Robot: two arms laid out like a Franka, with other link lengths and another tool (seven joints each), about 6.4 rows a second.
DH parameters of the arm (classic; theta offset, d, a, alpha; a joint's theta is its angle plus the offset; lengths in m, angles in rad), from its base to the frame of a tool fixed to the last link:
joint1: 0 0.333 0 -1.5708
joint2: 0 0 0 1.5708
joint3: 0 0.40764 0.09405 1.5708
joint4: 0 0 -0.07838 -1.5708
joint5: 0 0.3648 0 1.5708
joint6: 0 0 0.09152 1.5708
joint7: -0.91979 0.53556 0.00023 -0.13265
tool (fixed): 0 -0.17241 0 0
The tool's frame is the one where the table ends.
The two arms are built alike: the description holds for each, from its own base.
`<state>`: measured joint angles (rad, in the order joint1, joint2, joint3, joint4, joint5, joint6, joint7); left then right.
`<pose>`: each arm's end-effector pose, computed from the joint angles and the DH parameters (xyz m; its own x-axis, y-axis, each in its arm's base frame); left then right.
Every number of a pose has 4 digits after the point.
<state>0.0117 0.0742 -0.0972 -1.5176 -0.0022 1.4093 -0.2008 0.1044 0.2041 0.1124 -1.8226 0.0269 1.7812 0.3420</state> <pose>0.4931 -0.0321 0.4318 0.5029 0.8599 -0.0873 0.8616 -0.5068 -0.0275 0.5069 0.1414 0.2518 0.6844 0.7073 -0.1771 0.7128 -0.7001 -0.0417</pose>
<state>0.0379 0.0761 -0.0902 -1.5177 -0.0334 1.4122 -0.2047 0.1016 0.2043 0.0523 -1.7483 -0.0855 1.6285 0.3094</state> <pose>0.4945 -0.0274 0.4308 0.4700 0.8752 -0.1141 0.8802 -0.4745 -0.0139 0.4967 0.0650 0.2789 0.6617 0.6871 -0.3002 0.7203 -0.6937 0.0000</pose>
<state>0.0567 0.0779 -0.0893 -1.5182 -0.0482 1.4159 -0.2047 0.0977 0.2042 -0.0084 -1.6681 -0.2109 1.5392 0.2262</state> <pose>0.4962 -0.0232 0.4299 0.4524 0.8828 -0.1268 0.8896 -0.4567 -0.0063 0.5047 -0.0145 0.3141 0.6290 0.6783 -0.3798 0.7505 -0.6573 0.0690</pose>
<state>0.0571 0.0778 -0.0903 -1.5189 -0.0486 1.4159 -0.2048 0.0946 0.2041 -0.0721 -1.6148 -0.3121 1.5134 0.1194</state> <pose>0.4959 -0.0237 0.4297 0.4527 0.8825 -0.1275 0.8893 -0.4572 -0.0066 0.5151 -0.0854 0.3432 0.5946 0.6789 -0.4306 0.7839 -0.6086 0.1230</pose>
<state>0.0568 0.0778 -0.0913 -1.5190 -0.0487 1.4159 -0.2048 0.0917 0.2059 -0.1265 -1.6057 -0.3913 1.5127 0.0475</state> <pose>0.4959 -0.0243 0.4296 0.4538 0.8819 -0.1277 0.8888 -0.4583 -0.0066 0.5128 -0.1427 0.3572 0.5680 0.6634 -0.4871 0.8024 -0.5782 0.1481</pose>
